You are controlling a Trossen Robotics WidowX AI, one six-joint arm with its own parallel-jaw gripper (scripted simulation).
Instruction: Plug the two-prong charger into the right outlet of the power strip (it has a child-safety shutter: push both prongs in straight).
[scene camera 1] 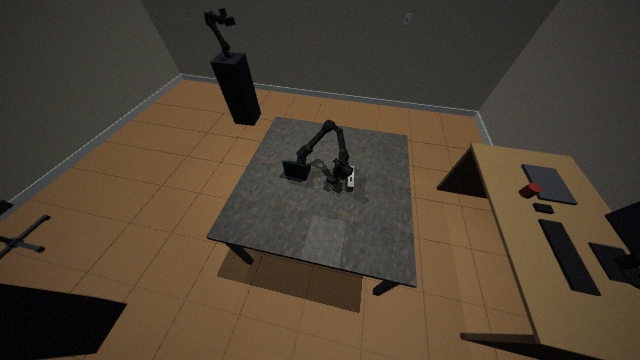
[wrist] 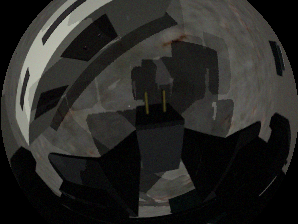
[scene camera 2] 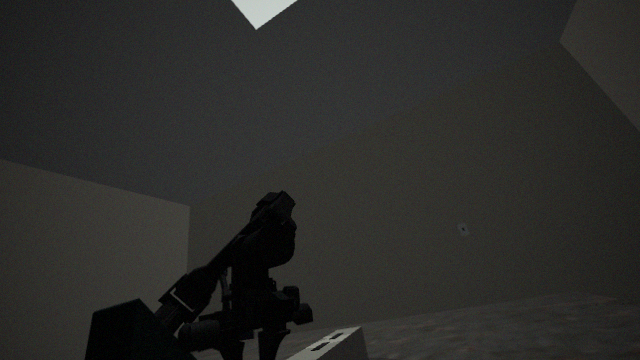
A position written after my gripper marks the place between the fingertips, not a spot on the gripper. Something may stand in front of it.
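Labels:
My gripper (wrist: 155, 132) carries a black two-prong charger.

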